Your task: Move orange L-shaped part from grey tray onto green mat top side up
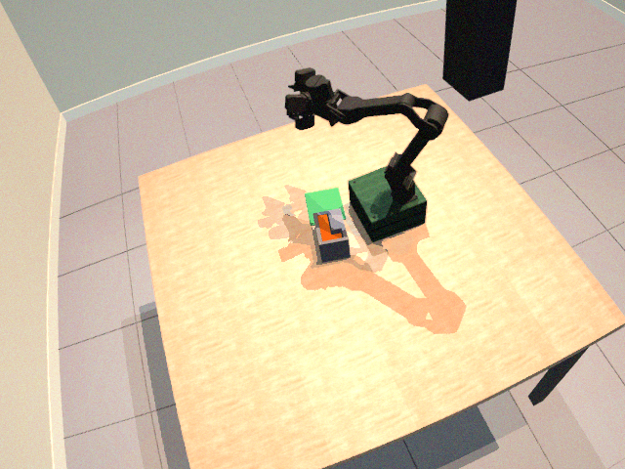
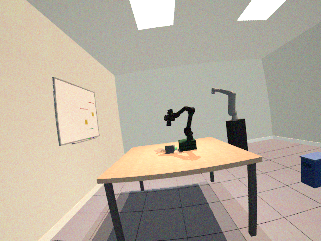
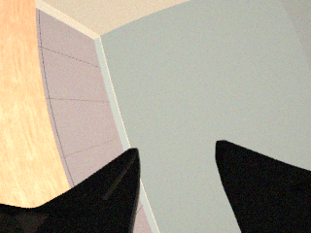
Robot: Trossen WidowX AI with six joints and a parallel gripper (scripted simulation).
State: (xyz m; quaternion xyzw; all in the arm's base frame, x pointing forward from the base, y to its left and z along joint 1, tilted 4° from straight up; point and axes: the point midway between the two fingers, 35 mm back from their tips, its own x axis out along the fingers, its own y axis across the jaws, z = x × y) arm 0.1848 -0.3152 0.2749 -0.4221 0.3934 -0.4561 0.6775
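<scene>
Now: gripper tip 33 cm above the orange L-shaped part, 32 cm to the right of it and 4 cm short of it. From my gripper tip the other things lie so: green mat 39 cm below, 16 cm to the left.
</scene>
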